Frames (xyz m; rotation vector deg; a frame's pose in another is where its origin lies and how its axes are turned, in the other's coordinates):
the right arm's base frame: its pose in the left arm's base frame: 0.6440 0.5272 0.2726 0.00 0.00 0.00
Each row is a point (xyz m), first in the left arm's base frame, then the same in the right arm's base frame.
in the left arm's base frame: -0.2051 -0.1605 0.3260
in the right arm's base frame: -0.8491 -0.6877 0.0534
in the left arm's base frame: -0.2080 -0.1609 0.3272
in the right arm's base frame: -0.8520 -0.6881 0.0546
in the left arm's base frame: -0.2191 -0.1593 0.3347
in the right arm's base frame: -0.8631 -0.6865 0.0621
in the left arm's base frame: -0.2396 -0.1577 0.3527
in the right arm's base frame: -0.8836 -0.6849 0.0801
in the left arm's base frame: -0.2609 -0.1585 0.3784
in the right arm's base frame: -0.9049 -0.6857 0.1058
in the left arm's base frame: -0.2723 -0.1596 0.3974
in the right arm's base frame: -0.9163 -0.6868 0.1248
